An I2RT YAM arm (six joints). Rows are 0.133 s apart.
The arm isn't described. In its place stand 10 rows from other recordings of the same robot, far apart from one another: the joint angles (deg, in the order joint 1, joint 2, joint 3, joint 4, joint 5, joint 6), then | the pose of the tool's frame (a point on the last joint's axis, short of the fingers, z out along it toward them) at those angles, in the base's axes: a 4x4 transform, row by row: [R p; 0 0 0 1], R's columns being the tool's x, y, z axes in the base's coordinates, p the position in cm.
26.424 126.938 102.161 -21.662 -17.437 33.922 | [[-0.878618 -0.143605 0.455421 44.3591], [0.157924 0.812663 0.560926 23.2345], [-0.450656 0.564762 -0.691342 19.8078], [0 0 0 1]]
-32.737 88.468 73.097 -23.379 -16.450 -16.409 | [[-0.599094 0.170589 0.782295 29.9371], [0.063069 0.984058 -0.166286 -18.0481], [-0.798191 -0.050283 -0.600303 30.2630], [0 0 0 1]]
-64.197 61.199 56.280 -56.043 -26.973 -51.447 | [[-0.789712 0.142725 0.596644 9.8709], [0.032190 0.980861 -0.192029 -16.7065], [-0.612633 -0.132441 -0.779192 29.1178], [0 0 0 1]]
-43.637 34.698 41.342 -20.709 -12.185 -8.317 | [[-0.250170 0.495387 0.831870 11.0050], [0.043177 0.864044 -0.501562 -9.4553], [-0.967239 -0.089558 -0.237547 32.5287], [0 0 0 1]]
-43.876 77.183 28.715 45.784 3.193 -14.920 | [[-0.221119 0.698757 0.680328 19.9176], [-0.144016 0.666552 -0.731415 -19.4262], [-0.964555 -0.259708 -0.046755 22.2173], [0 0 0 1]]
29.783 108.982 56.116 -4.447 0.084 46.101 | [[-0.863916 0.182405 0.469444 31.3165], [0.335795 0.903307 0.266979 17.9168], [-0.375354 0.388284 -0.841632 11.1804], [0 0 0 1]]
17.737 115.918 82.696 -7.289 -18.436 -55.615 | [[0.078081 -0.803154 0.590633 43.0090], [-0.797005 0.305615 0.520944 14.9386], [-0.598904 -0.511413 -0.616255 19.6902], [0 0 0 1]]
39.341 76.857 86.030 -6.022 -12.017 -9.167 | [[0.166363 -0.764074 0.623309 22.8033], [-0.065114 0.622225 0.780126 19.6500], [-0.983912 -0.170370 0.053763 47.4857], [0 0 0 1]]
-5.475 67.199 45.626 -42.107 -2.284 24.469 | [[-0.779904 0.440331 0.444813 21.5322], [0.490521 0.871425 -0.002599 -1.9213], [-0.388766 0.216163 -0.895620 22.4373], [0 0 0 1]]
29.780 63.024 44.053 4.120 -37.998 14.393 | [[-0.441148 -0.824085 0.355349 20.6174], [-0.026757 0.407863 0.912651 14.3233], [-0.897035 0.393107 -0.201978 29.9715], [0 0 0 1]]
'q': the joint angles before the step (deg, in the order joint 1, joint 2, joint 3, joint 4, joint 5, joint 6). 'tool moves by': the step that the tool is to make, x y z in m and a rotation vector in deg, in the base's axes. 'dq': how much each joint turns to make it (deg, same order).
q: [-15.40, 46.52, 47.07, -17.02, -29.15, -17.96]
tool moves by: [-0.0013, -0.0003, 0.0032, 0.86, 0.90, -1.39]
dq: [0.00, -0.02, 1.01, -1.59, 1.16, 1.10]
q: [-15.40, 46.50, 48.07, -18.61, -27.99, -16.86]
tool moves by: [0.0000, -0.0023, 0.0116, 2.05, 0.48, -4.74]
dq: [0.01, 0.59, 2.75, -1.64, 4.01, 3.49]
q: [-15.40, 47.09, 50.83, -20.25, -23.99, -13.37]
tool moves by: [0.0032, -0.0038, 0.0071, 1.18, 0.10, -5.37]
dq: [-0.01, 1.08, 1.79, -0.11, 4.84, 2.76]
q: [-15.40, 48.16, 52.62, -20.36, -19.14, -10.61]
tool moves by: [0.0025, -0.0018, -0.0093, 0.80, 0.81, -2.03]
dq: [0.00, 0.09, -1.89, 1.35, 1.79, 1.16]
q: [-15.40, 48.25, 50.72, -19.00, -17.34, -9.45]
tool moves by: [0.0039, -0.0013, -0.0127, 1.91, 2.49, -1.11]
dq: [0.07, 0.75, -1.73, 0.02, 0.76, 1.55]
